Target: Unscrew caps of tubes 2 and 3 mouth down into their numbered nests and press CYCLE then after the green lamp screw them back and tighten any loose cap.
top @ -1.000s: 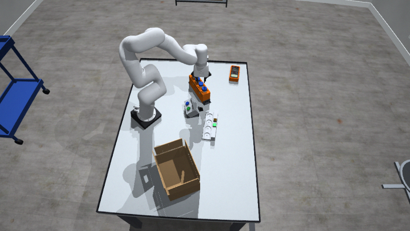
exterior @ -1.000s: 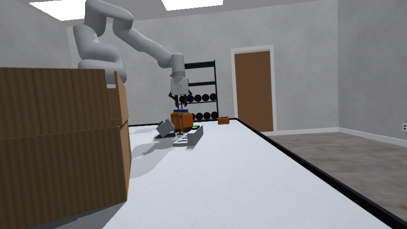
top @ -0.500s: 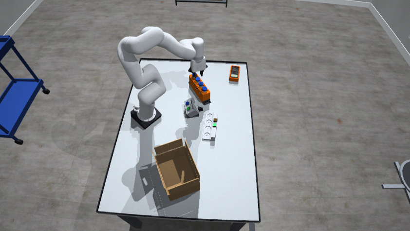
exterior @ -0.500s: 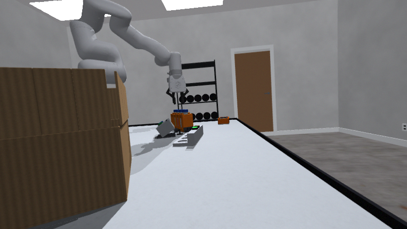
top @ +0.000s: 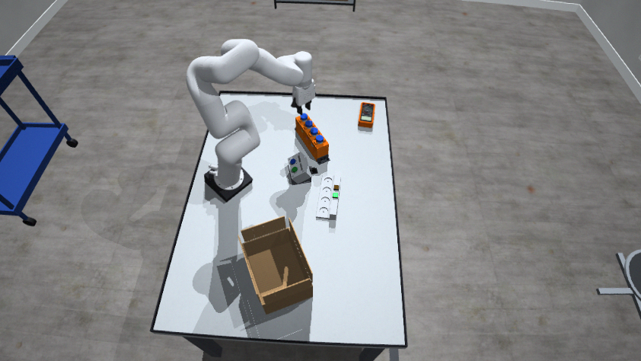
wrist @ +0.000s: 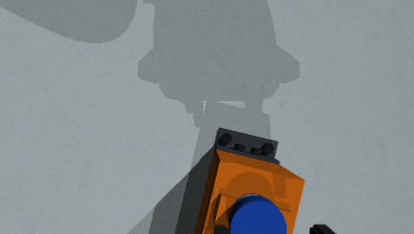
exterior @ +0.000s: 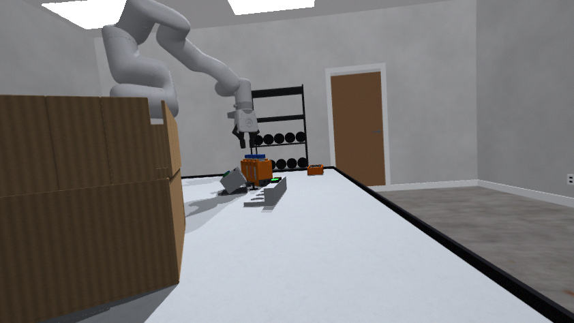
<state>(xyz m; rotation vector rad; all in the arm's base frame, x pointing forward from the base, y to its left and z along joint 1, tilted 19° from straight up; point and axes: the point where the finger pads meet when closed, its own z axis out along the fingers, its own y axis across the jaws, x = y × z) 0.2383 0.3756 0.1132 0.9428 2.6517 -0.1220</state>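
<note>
Right now my hand is 6 cm above the blue cap, 4 cm to the left of it and 3 cm short of it. Round my hand: green key 28 cm to the right, 10 cm below; blue key 23 cm to the right, 10 cm below, 2 cm behind; grey key housing 25 cm to the right, 12 cm below, 1 cm ahead.
</note>
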